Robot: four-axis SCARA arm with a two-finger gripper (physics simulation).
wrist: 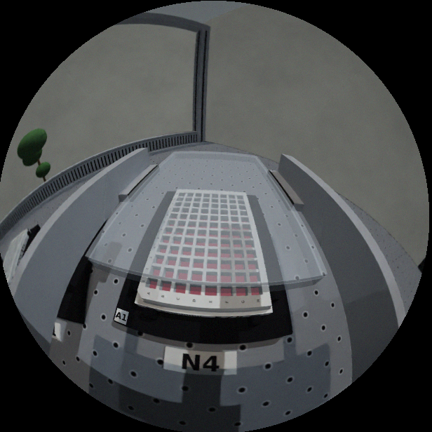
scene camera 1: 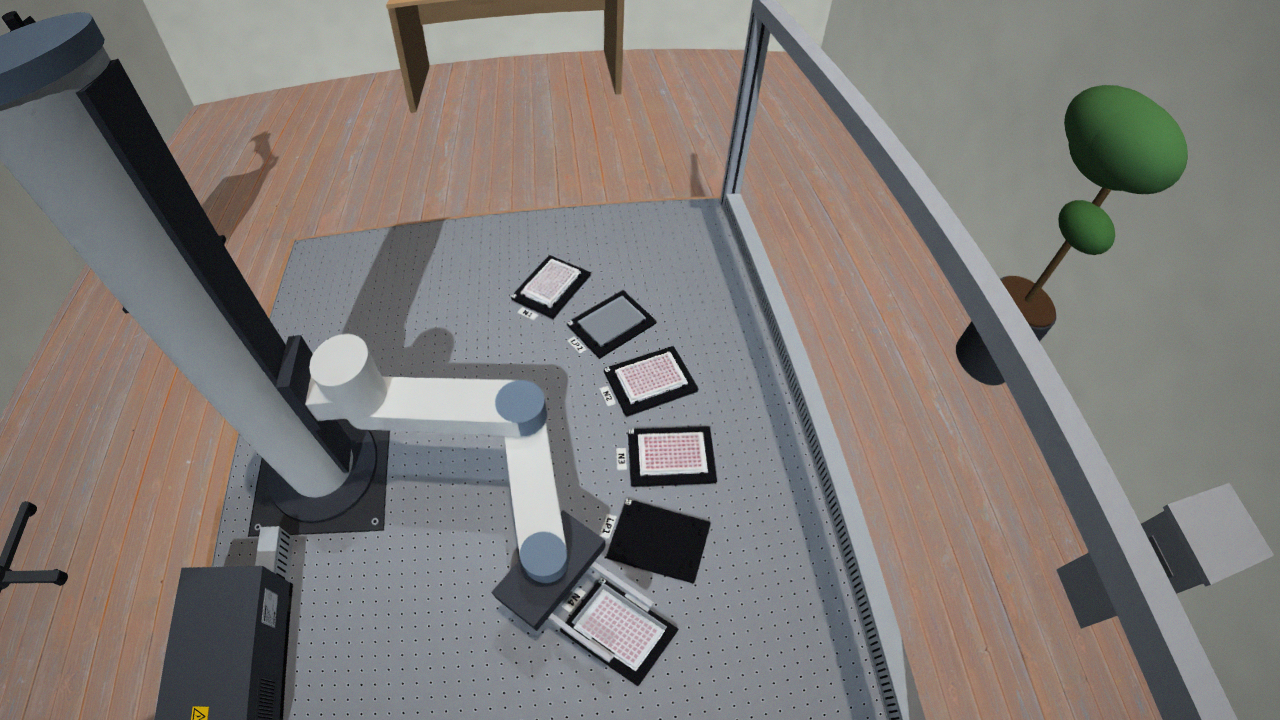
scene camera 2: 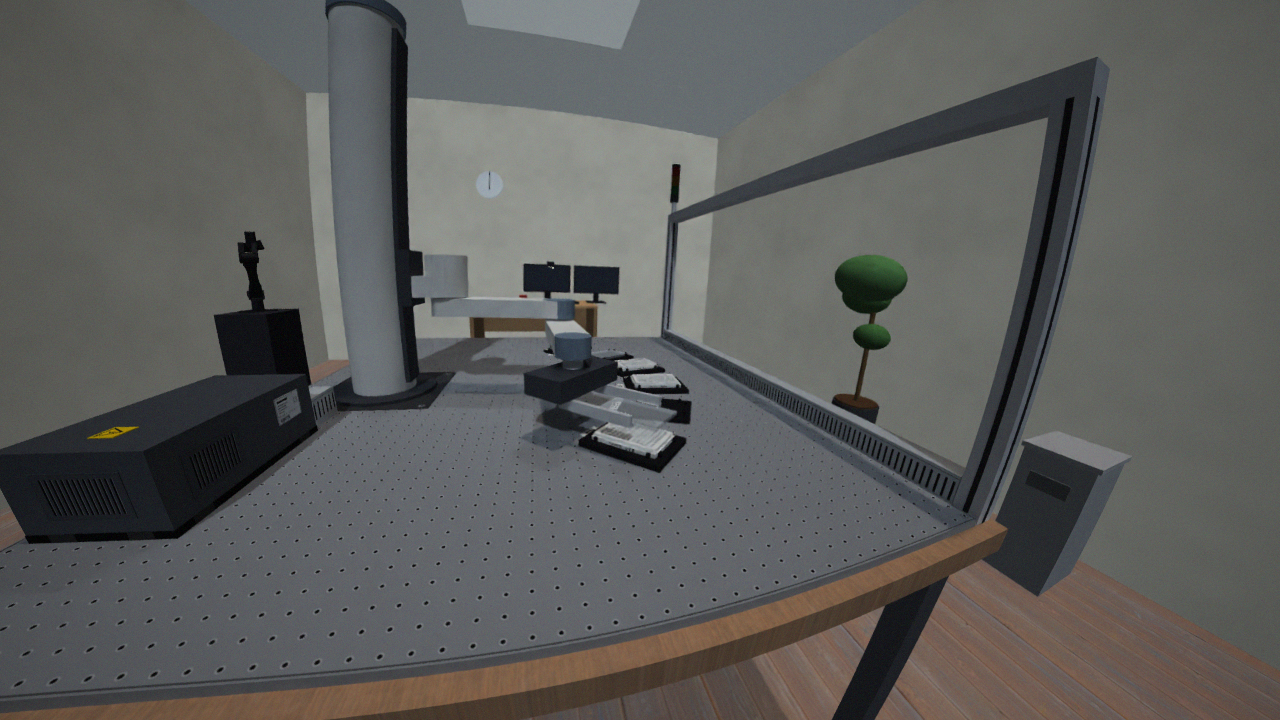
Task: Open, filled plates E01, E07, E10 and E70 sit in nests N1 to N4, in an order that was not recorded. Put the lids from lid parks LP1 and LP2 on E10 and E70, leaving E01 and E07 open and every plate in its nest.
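Frame: origin at the arm's base, x ahead, y left, z up, level; metres.
Seen in the pictures: gripper, fingertip midpoint: (scene camera 1: 631, 632) (scene camera 2: 646, 410); arm's base, link origin: (scene camera 1: 323, 468) (scene camera 2: 387, 393).
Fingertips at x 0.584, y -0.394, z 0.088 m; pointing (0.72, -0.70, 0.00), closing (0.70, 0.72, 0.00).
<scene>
Offsets run from my fingertips to a thing's top centre. Level surfaces: height alone.
My gripper (scene camera 1: 631, 632) (scene camera 2: 651, 412) (wrist: 213, 157) is shut on a clear lid {dy +0.017, dx -0.017, dz -0.005 m} (scene camera 2: 657, 414) (wrist: 215, 167), held level above the open plate (scene camera 1: 621, 625) (scene camera 2: 633, 437) (wrist: 205, 297) in nest N4 (wrist: 215, 334). A gap shows between lid and plate in scene camera 2. Open plates also sit in N1 {dy +0.819, dx -0.070, dz -0.049 m} (scene camera 1: 550, 282), N2 {dy +0.523, dx +0.120, dz -0.049 m} (scene camera 1: 650, 376) and N3 {dy +0.342, dx +0.131, dz -0.049 m} (scene camera 1: 672, 452); the N1 plate looks paler. Lid park LP1 {dy +0.174, dx +0.079, dz -0.055 m} (scene camera 1: 657, 540) is bare. A lid {dy +0.688, dx +0.058, dz -0.057 m} (scene camera 1: 612, 320) lies in LP2. I cannot read any plate's number.
The nests and parks form an arc on the perforated table {dz -0.075 m} (scene camera 1: 429, 626) (scene camera 2: 447, 537). LP1 stands between N3 and N4, and LP2 between N1 and N2. A framed barrier (scene camera 1: 805, 402) (scene camera 2: 805, 411) runs beyond them. A dark control box (scene camera 1: 223, 644) (scene camera 2: 161, 447) stands near the arm's column (scene camera 2: 366, 197).
</scene>
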